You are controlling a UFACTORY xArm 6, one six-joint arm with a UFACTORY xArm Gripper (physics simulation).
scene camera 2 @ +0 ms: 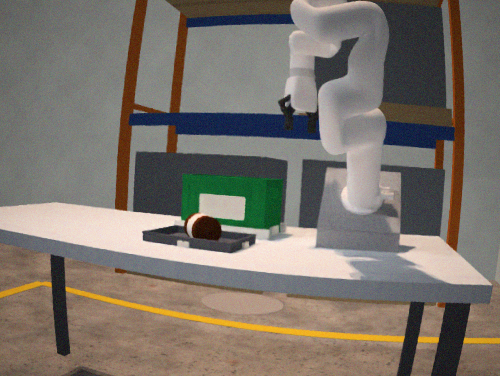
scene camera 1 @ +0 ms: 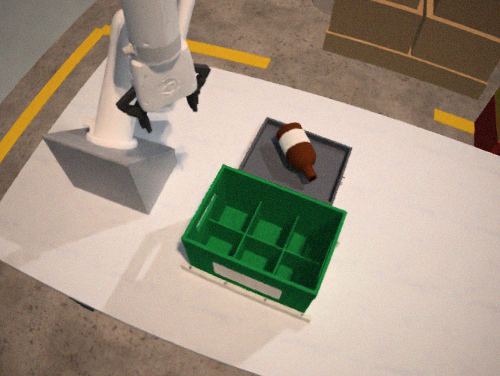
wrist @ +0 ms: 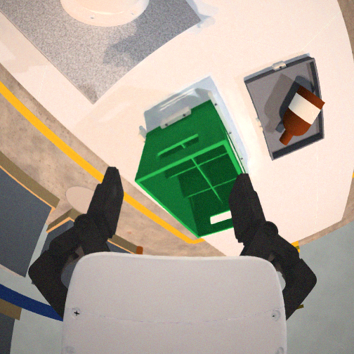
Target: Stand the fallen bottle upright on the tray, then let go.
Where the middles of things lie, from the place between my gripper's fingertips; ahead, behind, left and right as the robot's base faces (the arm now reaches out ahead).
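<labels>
You'd find the brown bottle [scene camera 1: 301, 156] a good way ahead of my hand, a good bit to the left of it too, and well below it.
</labels>
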